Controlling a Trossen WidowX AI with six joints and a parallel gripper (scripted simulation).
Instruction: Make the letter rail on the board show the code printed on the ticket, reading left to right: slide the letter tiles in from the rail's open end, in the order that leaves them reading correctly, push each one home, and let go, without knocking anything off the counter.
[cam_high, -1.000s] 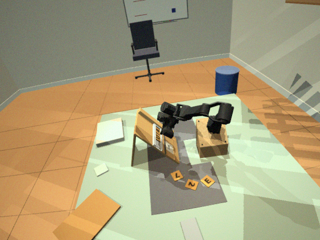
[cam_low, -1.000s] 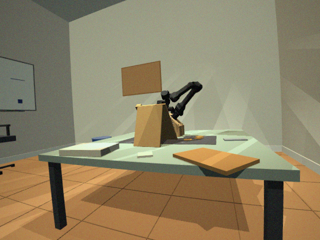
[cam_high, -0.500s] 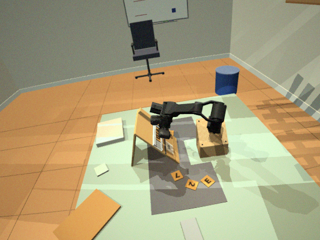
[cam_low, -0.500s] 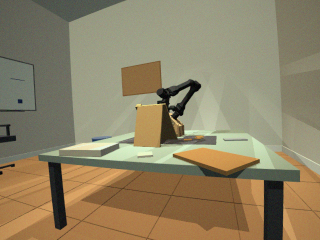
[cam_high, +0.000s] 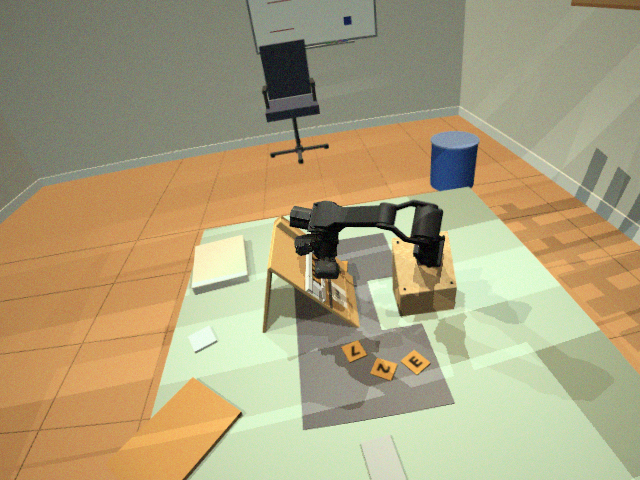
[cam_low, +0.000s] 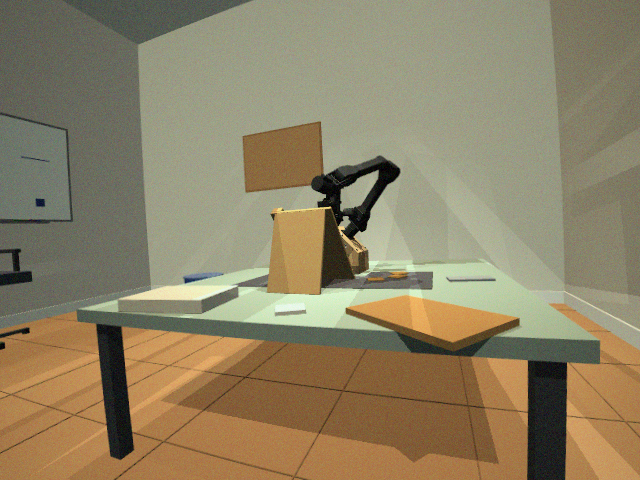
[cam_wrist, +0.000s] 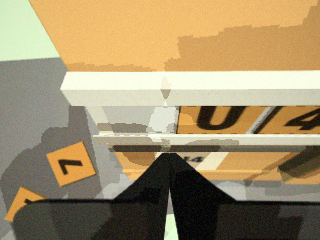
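The white ticket is 100 mm below my gripper tip, 30 mm to the right of it and 30 mm behind it. The rest, counted from my gripper tip: grey mat: 180 mm below, 110 mm behind, 40 mm to the right; then grey slab: 480 mm to the left, 170 mm below, 110 mm behind; then cream box: 430 mm ahead, 330 mm to the right, 160 mm below.
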